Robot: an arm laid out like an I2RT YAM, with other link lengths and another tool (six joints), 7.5 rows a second.
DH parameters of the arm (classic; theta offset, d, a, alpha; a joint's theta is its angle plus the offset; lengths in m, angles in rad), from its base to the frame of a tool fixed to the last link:
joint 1: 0 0.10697 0.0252 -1.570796
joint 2: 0 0 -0.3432 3.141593
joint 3: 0.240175 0 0.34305 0
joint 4: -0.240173 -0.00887 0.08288 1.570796
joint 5: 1.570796 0.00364 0 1.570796
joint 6: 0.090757 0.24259 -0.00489 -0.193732
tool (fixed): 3.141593 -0.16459 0 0
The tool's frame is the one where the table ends.
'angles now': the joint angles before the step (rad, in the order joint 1, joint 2, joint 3, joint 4, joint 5, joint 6). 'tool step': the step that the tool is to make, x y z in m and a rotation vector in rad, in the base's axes. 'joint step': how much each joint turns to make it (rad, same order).
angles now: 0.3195 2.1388 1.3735 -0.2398 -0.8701 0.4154
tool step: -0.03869 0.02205 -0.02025 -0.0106 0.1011 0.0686
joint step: 0.0542 -0.0149 -0.0665 -0.0477 -0.0283 -0.0008
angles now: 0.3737 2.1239 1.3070 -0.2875 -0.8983 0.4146
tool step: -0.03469 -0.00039 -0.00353 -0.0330 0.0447 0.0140
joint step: 0.0244 -0.0640 -0.0966 -0.0169 0.0169 0.0056
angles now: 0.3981 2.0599 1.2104 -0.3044 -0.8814 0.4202
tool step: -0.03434 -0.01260 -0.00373 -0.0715 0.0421 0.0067
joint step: 0.0078 -0.0711 -0.0928 -0.0647 0.0463 -0.0259
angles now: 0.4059 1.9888 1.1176 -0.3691 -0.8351 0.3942
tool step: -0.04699 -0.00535 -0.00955 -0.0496 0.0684 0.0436
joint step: 0.0296 -0.0669 -0.1087 -0.0608 0.0128 -0.0271
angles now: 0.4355 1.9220 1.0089 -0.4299 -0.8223 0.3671
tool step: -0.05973 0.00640 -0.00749 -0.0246 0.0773 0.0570
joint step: 0.0733 -0.0819 -0.1300 -0.0118 -0.0098 0.0274
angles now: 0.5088 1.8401 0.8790 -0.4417 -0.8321 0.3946
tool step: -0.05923 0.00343 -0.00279 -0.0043 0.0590 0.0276
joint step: 0.0864 -0.1064 -0.1464 0.0574 -0.0165 0.0939
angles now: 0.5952 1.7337 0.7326 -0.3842 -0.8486 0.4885
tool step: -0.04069 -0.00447 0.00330 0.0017 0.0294 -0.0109
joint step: 0.0605 -0.1107 -0.1174 0.0678 -0.0029 0.1117
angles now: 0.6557 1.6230 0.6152 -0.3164 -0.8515 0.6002
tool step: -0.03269 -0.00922 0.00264 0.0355 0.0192 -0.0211
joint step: 0.0413 -0.1116 -0.1172 0.0958 -0.0201 0.1093
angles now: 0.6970 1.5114 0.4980 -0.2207 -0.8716 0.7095
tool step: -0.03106 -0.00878 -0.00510 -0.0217 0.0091 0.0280
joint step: 0.0506 -0.0729 -0.0779 0.0048 0.0172 0.0276
